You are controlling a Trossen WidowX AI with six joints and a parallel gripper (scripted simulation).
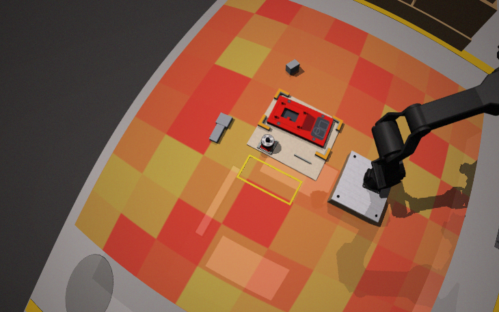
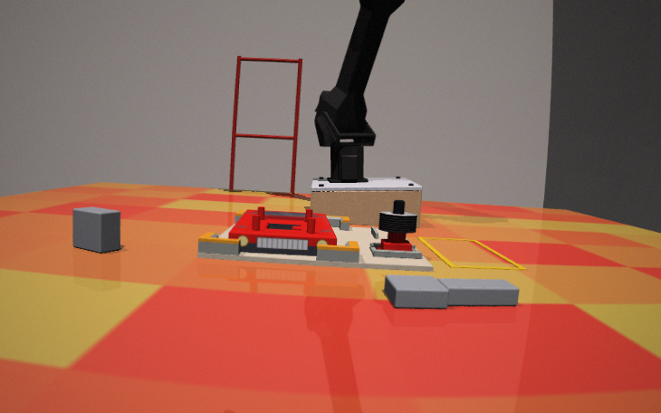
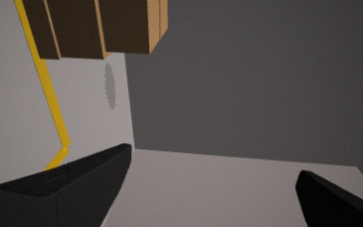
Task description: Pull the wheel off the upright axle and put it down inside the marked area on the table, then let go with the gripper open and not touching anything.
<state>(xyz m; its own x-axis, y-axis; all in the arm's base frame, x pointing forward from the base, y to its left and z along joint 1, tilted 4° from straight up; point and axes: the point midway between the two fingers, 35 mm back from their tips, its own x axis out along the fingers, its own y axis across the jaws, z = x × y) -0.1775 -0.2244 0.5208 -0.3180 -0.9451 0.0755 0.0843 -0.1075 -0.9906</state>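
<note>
My gripper tip is 530 mm short of the wheel, 310 mm to the right of it and 530 mm above it. From my gripper tip the other things lie so: grey hub (530 mm ahead, 310 mm to the left, 540 mm below).
</note>
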